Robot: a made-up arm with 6 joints. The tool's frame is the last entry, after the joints.
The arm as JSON. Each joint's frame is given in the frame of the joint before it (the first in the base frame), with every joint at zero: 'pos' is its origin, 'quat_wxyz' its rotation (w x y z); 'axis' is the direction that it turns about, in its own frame. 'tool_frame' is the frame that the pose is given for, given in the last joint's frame.
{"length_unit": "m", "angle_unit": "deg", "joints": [
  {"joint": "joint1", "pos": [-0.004, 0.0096, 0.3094], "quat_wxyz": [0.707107, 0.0, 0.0, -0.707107], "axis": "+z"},
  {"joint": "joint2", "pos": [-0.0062, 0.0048, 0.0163], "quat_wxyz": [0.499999, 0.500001, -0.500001, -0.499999], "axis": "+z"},
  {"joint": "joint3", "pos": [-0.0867, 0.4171, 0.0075], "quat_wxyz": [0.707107, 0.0, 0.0, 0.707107], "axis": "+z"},
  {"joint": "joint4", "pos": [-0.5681, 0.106, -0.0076], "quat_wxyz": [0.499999, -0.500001, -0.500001, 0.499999], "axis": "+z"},
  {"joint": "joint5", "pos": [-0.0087, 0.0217, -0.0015], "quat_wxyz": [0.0, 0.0, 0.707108, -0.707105], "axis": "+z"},
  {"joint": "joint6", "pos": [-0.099, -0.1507, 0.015], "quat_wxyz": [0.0, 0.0, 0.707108, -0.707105], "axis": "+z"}
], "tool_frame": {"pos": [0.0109, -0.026, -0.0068], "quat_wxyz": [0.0, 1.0, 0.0, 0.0]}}
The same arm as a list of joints. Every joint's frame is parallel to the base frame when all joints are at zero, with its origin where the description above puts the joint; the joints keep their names.
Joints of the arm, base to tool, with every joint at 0 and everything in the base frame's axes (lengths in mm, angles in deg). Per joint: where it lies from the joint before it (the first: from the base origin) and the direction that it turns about. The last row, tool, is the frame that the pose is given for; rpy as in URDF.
joint1: xyz -4 9.6 309.4 axis +z
joint2: xyz 4.8 6.2 16.3 axis +y
joint3: xyz 86.7 7.5 417.1 axis +y
joint4: xyz 106 -7.6 -568.1 axis -z
joint5: xyz -8.7 -21.7 1.5 axis +y
joint6: xyz 99 15 -150.7 axis -z
tool: xyz 10.9 26 6.8 rpy 0 0 0

